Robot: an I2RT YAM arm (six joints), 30 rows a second.
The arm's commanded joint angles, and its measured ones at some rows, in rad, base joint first. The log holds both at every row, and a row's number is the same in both.
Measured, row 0:
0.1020, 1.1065, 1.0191, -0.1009, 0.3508, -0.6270
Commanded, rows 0 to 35:
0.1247, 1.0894, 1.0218, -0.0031, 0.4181, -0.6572
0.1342, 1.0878, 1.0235, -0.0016, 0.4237, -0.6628
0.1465, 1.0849, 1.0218, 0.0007, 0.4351, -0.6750
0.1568, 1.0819, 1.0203, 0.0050, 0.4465, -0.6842
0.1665, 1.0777, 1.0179, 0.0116, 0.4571, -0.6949
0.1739, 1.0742, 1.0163, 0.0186, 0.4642, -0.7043
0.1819, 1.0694, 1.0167, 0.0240, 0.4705, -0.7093
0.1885, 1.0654, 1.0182, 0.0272, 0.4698, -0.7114
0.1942, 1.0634, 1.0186, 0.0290, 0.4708, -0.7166
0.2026, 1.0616, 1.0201, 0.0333, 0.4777, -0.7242
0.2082, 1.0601, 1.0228, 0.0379, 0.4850, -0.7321
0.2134, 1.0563, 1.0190, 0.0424, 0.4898, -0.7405
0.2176, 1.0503, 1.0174, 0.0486, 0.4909, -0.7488
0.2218, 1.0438, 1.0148, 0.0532, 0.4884, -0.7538
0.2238, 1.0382, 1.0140, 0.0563, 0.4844, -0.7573
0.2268, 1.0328, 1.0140, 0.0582, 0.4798, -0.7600
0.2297, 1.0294, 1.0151, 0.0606, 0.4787, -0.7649
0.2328, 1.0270, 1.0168, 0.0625, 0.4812, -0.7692
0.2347, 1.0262, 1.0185, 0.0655, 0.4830, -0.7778
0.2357, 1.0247, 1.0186, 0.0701, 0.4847, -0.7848
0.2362, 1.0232, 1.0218, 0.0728, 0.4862, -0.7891
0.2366, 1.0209, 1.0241, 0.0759, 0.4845, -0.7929
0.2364, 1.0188, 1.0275, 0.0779, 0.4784, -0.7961
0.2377, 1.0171, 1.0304, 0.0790, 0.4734, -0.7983
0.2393, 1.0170, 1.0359, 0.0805, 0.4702, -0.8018
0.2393, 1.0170, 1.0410, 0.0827, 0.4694, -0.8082
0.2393, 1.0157, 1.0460, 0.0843, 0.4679, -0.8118
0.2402, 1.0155, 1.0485, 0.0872, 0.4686, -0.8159
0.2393, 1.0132, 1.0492, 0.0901, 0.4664, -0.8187
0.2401, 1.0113, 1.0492, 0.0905, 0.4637, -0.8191
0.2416, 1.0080, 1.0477, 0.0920, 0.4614, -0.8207
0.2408, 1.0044, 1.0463, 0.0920, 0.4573, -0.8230
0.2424, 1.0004, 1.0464, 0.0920, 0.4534, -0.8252
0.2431, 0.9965, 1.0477, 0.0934, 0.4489, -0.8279
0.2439, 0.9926, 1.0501, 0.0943, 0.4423, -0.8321
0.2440, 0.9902, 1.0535, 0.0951, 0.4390, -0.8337
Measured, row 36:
0.2424, 1.0019, 1.0351, -0.0105, 0.4500, -0.8135
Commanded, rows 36 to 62:
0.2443, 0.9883, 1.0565, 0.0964, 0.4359, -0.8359
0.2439, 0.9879, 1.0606, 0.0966, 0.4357, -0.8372
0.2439, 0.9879, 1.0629, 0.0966, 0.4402, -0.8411
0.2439, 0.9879, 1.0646, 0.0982, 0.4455, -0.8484
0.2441, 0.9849, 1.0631, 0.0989, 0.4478, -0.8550
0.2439, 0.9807, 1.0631, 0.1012, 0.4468, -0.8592
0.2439, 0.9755, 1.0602, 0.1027, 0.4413, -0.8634
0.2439, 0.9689, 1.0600, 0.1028, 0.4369, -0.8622
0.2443, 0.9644, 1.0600, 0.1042, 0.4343, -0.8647
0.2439, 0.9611, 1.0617, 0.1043, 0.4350, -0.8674
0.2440, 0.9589, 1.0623, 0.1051, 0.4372, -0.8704
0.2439, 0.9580, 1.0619, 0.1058, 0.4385, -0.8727
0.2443, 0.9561, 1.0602, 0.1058, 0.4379, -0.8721
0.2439, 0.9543, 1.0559, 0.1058, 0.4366, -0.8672
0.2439, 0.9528, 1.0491, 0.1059, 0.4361, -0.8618
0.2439, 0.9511, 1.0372, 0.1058, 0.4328, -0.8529
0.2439, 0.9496, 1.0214, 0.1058, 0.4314, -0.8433
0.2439, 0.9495, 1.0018, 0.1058, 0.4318, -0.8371
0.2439, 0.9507, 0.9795, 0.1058, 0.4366, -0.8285
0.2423, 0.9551, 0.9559, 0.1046, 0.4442, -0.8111
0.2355, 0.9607, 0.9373, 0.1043, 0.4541, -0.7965
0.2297, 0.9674, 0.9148, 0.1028, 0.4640, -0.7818
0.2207, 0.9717, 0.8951, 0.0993, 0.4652, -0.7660
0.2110, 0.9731, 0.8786, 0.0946, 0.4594, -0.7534
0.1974, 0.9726, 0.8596, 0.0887, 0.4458, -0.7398
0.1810, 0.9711, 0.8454, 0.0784, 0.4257, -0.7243
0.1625, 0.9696, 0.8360, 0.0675, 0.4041, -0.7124
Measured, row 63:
0.1902, 0.9726, 0.8555, 0.0319, 0.4442, -0.7753
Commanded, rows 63 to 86:
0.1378, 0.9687, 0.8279, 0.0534, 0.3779, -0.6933
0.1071, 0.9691, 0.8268, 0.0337, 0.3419, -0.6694
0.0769, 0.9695, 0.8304, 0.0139, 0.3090, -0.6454
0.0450, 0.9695, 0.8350, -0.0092, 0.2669, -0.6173
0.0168, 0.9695, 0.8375, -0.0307, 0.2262, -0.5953
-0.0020, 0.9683, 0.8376, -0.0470, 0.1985, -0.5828
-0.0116, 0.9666, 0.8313, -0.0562, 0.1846, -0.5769
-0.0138, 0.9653, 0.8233, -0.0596, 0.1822, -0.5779
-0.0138, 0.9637, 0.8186, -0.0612, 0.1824, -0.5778
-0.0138, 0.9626, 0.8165, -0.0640, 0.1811, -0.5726
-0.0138, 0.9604, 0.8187, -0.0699, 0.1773, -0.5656
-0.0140, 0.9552, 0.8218, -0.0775, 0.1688, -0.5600
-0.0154, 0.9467, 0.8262, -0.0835, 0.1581, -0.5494
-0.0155, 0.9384, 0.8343, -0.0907, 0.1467, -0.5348
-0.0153, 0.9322, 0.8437, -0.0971, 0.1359, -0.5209
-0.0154, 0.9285, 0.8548, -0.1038, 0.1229, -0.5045
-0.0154, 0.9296, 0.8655, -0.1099, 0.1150, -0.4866
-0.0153, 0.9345, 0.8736, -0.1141, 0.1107, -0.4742
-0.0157, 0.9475, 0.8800, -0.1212, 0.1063, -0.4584
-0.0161, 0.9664, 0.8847, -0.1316, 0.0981, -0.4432
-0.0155, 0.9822, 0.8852, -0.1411, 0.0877, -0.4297
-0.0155, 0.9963, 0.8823, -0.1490, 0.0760, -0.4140
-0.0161, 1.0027, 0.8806, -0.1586, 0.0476, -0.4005
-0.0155, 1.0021, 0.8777, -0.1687, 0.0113, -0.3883
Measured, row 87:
-0.0158, 0.9966, 0.8768, -0.1326, 0.0986, -0.4553
